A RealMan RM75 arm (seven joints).
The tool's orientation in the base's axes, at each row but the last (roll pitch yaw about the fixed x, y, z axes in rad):
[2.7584 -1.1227 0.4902]
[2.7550 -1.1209 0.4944]
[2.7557 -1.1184 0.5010]
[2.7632 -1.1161 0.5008]
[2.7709 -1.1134 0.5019]
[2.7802 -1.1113 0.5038]
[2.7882 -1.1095 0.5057]
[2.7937 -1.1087 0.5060]
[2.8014 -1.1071 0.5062]
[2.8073 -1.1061 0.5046]
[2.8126 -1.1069 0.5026]
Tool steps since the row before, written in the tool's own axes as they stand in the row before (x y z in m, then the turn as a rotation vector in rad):
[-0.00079 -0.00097 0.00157 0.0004 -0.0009 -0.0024]
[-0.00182 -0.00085 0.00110 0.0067 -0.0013 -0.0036]
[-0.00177 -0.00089 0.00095 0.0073 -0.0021 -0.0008]
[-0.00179 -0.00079 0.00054 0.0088 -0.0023 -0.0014]
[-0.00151 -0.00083 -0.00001 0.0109 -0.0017 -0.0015]
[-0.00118 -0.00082 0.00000 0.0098 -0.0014 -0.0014]
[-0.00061 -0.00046 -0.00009 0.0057 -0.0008 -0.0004]
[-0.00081 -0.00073 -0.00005 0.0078 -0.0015 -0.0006]
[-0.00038 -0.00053 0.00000 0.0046 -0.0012 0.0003]
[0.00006 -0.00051 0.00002 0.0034 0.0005 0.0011]
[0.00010 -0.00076 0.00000 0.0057 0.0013 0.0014]
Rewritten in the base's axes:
[0.00100 0.00089 -0.00150 -0.0022 0.0008 0.0012]
[0.00019 0.00052 -0.00222 -0.0009 0.0024 0.0073]
[0.00006 0.00056 -0.00212 0.0018 0.0035 0.0065]
[-0.00032 0.00043 -0.00196 0.0018 0.0040 0.0081]
[-0.00073 0.00049 -0.00148 0.0026 0.0038 0.0101]
[-0.00060 0.00054 -0.00119 0.0023 0.0033 0.0091]
[-0.00040 0.00031 -0.00058 0.0017 0.0020 0.0051]
[-0.00050 0.00053 -0.00082 0.0022 0.0031 0.0070]
[-0.00025 0.00043 -0.00042 0.0018 0.0022 0.0038]
[-0.00006 0.00051 -0.00003 0.0024 0.0004 0.0026]
[-0.00011 0.00076 -0.00002 0.0038 0.0001 0.0047]

